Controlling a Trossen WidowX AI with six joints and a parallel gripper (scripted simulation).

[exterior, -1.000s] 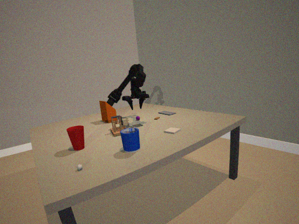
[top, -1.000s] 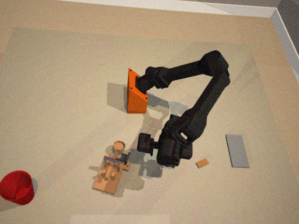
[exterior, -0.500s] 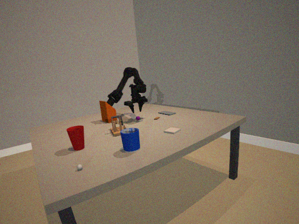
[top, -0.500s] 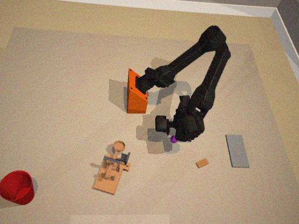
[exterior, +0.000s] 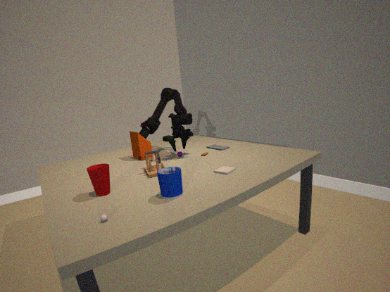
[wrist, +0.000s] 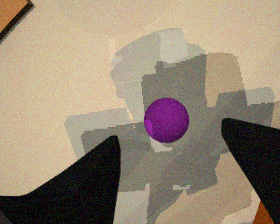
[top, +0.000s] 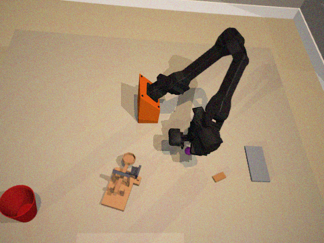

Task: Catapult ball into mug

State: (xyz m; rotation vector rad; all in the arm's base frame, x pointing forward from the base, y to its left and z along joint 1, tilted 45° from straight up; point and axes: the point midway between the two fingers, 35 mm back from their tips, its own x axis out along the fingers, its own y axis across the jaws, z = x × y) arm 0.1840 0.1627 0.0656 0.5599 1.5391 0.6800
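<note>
Now: gripper tip 20 mm above the purple ball. From my gripper tip the other things lie so: small wooden block 90 mm ahead, 110 mm to the left, 40 mm below; grey plate 30 mm ahead, 270 mm to the left, 40 mm below; wooden catapult 130 mm ahead, 230 mm to the right, 10 mm above.
</note>
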